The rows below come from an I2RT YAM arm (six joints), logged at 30 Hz.
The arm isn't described. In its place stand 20 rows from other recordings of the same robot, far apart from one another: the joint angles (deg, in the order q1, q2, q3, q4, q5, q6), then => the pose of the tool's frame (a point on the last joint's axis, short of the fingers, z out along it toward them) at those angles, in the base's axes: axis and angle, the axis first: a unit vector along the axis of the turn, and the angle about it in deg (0 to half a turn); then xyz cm.
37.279 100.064 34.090 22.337 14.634 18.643 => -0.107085 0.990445 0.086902 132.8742 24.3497 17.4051 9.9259
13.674 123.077 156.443 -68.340 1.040 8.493 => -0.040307 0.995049 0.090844 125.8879 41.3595 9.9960 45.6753
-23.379 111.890 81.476 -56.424 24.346 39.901 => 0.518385 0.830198 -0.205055 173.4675 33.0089 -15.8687 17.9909
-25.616 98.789 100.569 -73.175 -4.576 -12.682 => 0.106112 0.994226 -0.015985 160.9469 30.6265 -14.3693 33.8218
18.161 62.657 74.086 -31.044 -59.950 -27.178 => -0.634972 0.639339 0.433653 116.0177 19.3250 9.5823 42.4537
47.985 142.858 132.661 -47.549 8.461 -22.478 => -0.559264 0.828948 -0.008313 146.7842 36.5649 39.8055 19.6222
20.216 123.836 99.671 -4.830 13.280 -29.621 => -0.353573 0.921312 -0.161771 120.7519 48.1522 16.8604 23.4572
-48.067 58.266 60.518 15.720 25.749 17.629 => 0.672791 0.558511 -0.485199 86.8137 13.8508 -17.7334 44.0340
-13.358 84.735 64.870 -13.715 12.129 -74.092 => -0.415988 0.812729 -0.407953 148.0348 32.6379 -8.5189 28.9385
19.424 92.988 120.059 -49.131 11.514 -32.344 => -0.368932 0.913227 -0.172931 114.2168 30.9360 10.1554 50.1172
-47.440 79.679 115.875 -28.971 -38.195 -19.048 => -0.120618 0.947649 -0.295655 89.2824 17.5937 -15.9052 57.9159
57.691 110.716 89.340 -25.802 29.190 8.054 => -0.325376 0.945567 -0.005834 129.8201 24.7082 35.8225 24.9934
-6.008 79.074 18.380 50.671 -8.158 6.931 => 0.052986 0.995568 0.077691 100.3349 24.8932 -2.1119 16.9428
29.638 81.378 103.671 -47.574 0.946 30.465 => 0.011889 0.955041 0.296236 124.3519 24.6653 13.9659 47.6169
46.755 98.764 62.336 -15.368 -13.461 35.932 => -0.128574 0.944511 0.302271 160.3268 24.0715 26.8029 19.1855
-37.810 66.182 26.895 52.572 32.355 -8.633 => 0.462642 0.667638 -0.583286 102.7939 17.9743 -16.3588 27.0237
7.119 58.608 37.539 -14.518 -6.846 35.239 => 0.207063 0.949772 0.234646 132.0456 21.9364 3.1674 24.3139
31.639 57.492 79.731 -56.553 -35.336 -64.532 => -0.834848 0.529079 0.152001 119.6303 13.1630 10.5288 42.6312
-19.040 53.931 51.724 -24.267 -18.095 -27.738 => -0.172449 0.980065 -0.098663 115.9598 20.0441 -5.7477 32.9342
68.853 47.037 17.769 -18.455 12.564 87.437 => 0.191545 0.922570 0.334927 160.0146 6.3606 14.2972 15.8795
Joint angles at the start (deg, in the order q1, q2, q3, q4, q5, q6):
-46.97 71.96 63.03 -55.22 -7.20 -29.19
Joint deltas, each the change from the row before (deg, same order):
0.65 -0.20 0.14 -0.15 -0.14 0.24
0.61 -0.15 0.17 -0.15 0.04 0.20
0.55 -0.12 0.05 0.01 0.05 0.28
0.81 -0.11 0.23 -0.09 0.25 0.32
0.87 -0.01 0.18 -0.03 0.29 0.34
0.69 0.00 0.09 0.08 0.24 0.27
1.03 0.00 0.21 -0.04 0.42 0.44
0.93 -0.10 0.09 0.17 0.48 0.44
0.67 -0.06 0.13 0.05 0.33 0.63
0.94 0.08 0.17 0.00 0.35 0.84
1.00 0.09 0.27 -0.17 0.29 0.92
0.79 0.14 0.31 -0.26 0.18 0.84
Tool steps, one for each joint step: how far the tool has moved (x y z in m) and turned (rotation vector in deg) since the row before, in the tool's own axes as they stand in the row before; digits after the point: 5 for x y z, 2 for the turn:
-0.00137 0.00261 -0.00120 -0.32 -0.31 -0.36
-0.00136 0.00228 -0.00111 -0.15 -0.20 -0.36
-0.00112 0.00202 -0.00051 -0.11 -0.19 -0.23
-0.00196 0.00273 -0.00108 -0.02 -0.19 -0.43
-0.00206 0.00284 -0.00039 -0.06 -0.11 -0.45
-0.00163 0.00222 -0.00007 -0.02 -0.12 -0.36
-0.00237 0.00334 -0.00043 -0.01 -0.08 -0.49
-0.00204 0.00301 -0.00049 0.17 -0.22 -0.42
-0.00157 0.00215 -0.00058 0.10 -0.16 0.02
-0.00216 0.00304 0.00000 -0.07 -0.05 0.00
-0.00228 0.00335 -0.00036 -0.19 -0.02 0.04
-0.00193 0.00264 -0.00036 -0.23 0.06 0.15

